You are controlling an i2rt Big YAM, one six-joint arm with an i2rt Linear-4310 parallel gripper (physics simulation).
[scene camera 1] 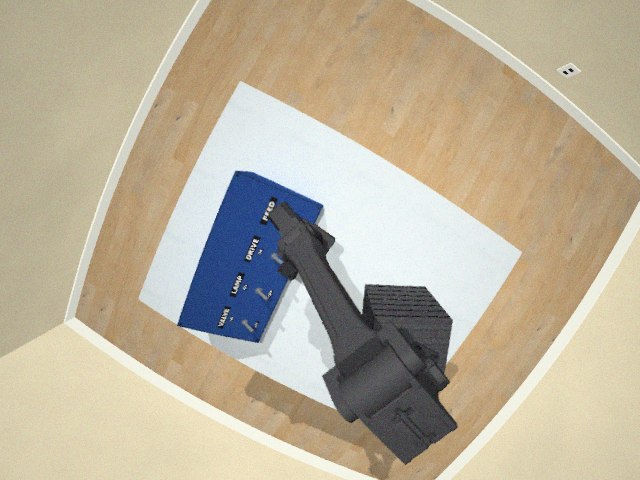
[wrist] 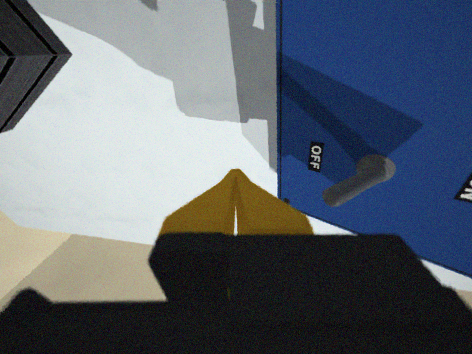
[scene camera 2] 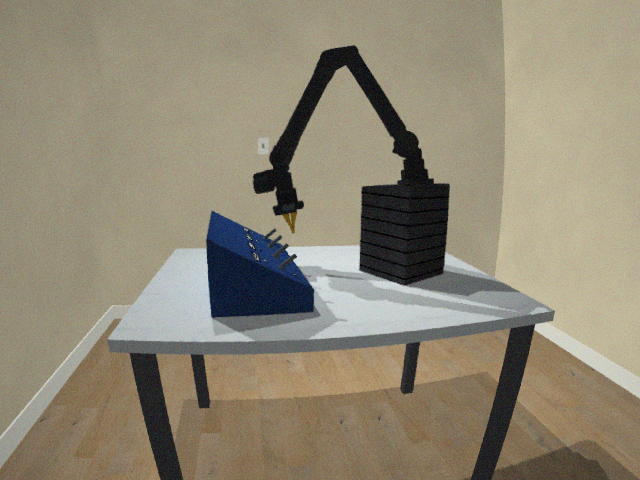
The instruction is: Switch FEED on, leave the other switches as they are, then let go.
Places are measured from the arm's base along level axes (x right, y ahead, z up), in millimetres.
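Where they show: gripper, fingertip midpoint: (wrist: 235, 176) (scene camera 2: 293, 233); arm's base, origin of the base link: (scene camera 2: 415, 184).
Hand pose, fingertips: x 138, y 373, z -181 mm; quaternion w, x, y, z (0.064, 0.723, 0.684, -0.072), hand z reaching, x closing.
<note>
Each offset is from my fingertips to the top centre of the thing. "pt": to the spot under its first point. Level surfaces: height alone.
The blue switch panel (scene camera 1: 222, 248) (scene camera 2: 258, 289) (wrist: 430, 75) has a sloped face. The FEED label @[dy +159, dx -5, dz +19 mm] (scene camera 1: 268, 210) is at its upper end in scene camera 1, where the arm hides the FEED lever. The grey FEED lever @[dy +77, dx +1, dz +18 mm] (scene camera 2: 270, 234) (wrist: 356, 186) is the farthest one in scene camera 2. In the wrist view its tip points to the side of the OFF label @[pt dy +60, dx +1, dz -37 mm] (wrist: 316, 156); part of the ON label @[pt dy +134, dx -1, dz +1 mm] (wrist: 467, 191) shows at the right edge. My gripper (scene camera 2: 293, 231) (wrist: 235, 176) is shut and empty, on the low-edge side of the lever, apart from it.
The DRIVE lever @[dy +68, dx -118, dz +18 mm] (scene camera 1: 276, 257), LAMP lever @[dy +58, dx -238, dz +18 mm] (scene camera 1: 262, 293) and VALVE lever @[dy +48, dx -358, dz +18 mm] (scene camera 1: 248, 326) stand in a row along the panel. The dark ribbed arm base (scene camera 1: 408, 304) (scene camera 2: 403, 232) stands at the right on the white table @[dz -114 mm] (scene camera 1: 454, 248) (scene camera 2: 170, 310).
</note>
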